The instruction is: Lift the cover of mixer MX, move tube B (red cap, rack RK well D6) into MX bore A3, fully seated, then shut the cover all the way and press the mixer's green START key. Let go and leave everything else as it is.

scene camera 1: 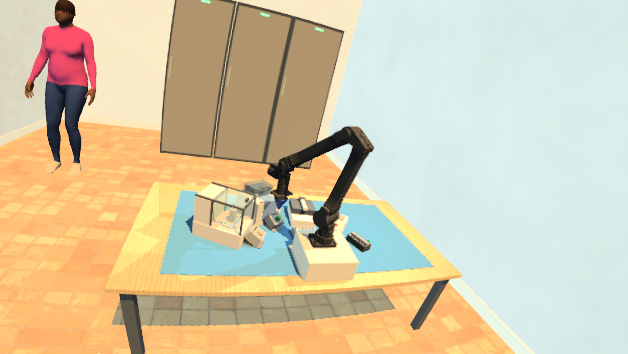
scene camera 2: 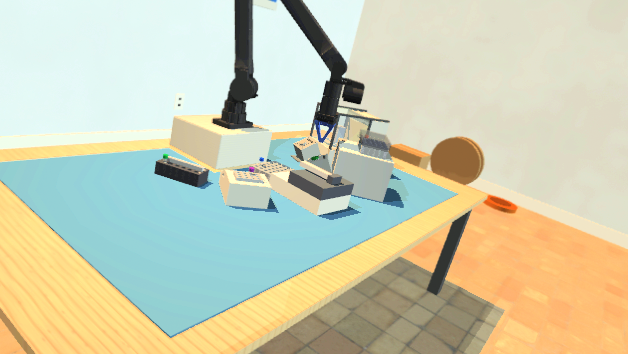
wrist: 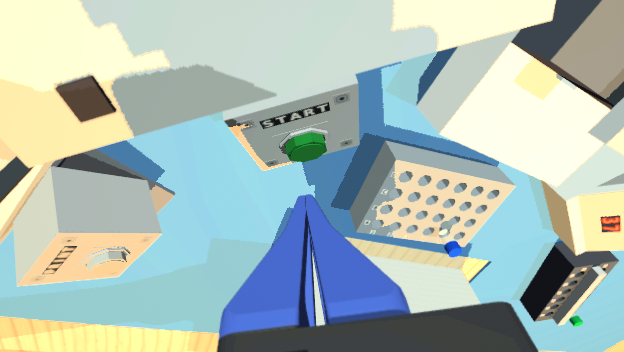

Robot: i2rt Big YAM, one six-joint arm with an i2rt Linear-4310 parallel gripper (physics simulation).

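Where they show: gripper, fingertip midpoint: [scene camera 1: 278,208] [scene camera 2: 320,142] [wrist: 306,204]; arm's base at its link origin: [scene camera 1: 322,241] [scene camera 2: 232,125].
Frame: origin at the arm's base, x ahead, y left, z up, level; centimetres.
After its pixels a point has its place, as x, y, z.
Note:
The mixer MX [scene camera 2: 367,172] {45.3, 15.7, -2.0} [wrist: 260,40] {33.2, 18.8, 2.9} is a white box; its translucent cover [scene camera 1: 258,187] {36.1, 24.9, 8.4} [scene camera 2: 376,141] {44.4, 17.8, 8.0} appears to lie down over the tube block. A small red spot shows under it in scene camera 2; I cannot read the bore or how deep it sits. The green START key [scene camera 1: 277,218] {25.5, 14.7, -3.7} [scene camera 2: 314,158] {26.5, 13.3, -3.9} [wrist: 306,147] {26.5, 14.6, -3.3} sits on a tilted panel beside the mixer. My gripper [scene camera 1: 280,204] {26.3, 15.0, 1.6} [scene camera 2: 324,139] {26.3, 15.0, 1.6} [wrist: 306,204] {26.3, 15.0, 1.6} is shut and empty, its blue tips above the key and apart from it. The rack RK [scene camera 2: 272,168] {20.8, -1.2, -7.8} [wrist: 430,200] {20.9, 0.0, -8.2} shows no red cap.
A glass-sided instrument [scene camera 1: 227,220] {12.4, 42.1, 2.4} and a box with a pale key [scene camera 1: 256,237] {9.9, 28.3, -4.7} [scene camera 2: 306,148] {15.7, 24.4, -5.0} [wrist: 90,250] {14.4, 26.8, -3.6} stand nearby. A grey-topped unit [scene camera 2: 320,187] {44.8, -11.7, -2.8}, a display box [scene camera 2: 245,189] {32.4, -27.2, -5.7} [wrist: 600,220] {23.8, -17.9, -6.1} and a black tube holder [scene camera 1: 359,241] {9.4, -28.4, -7.5} [scene camera 2: 181,172] {13.2, -31.4, -7.9} [wrist: 570,285] {12.3, -26.8, -7.1} stand on the mat's other side.

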